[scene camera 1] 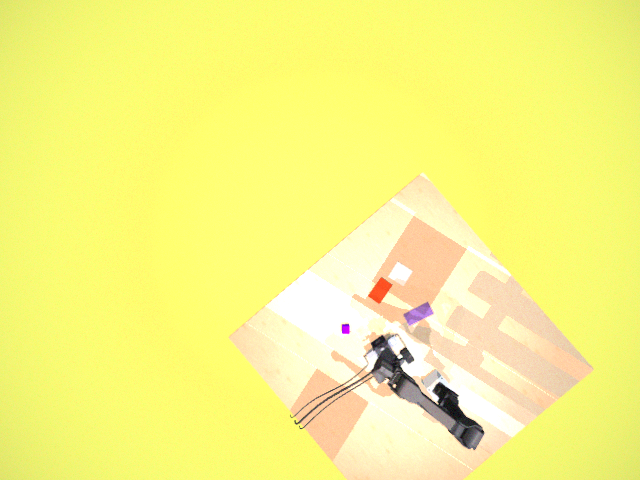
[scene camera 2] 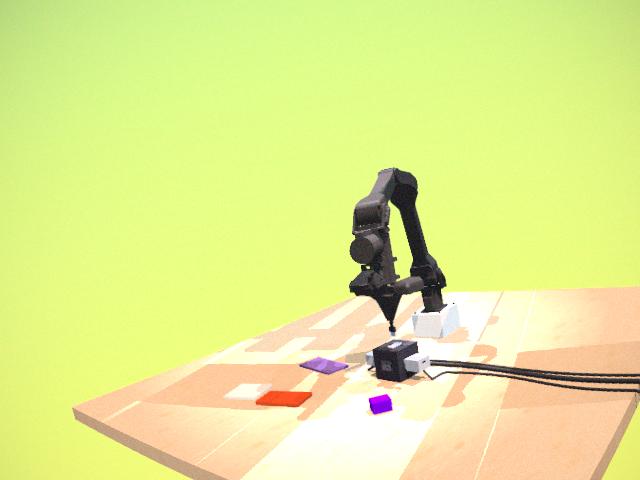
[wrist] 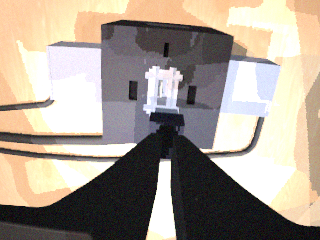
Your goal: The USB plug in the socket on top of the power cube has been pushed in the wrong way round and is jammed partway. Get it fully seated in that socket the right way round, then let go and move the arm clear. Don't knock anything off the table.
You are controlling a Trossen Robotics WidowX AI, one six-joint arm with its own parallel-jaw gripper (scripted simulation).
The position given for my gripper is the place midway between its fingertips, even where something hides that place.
Observation:
My gripper (scene camera 2: 390,321) holds an usb plug (wrist: 167,121). I also see a dark power cube (wrist: 200,54) and an usb socket (wrist: 162,85).
My gripper is seen too in the wrist view (wrist: 166,144). Scene camera 1 does not show the usb plug, which is hidden by my gripper.

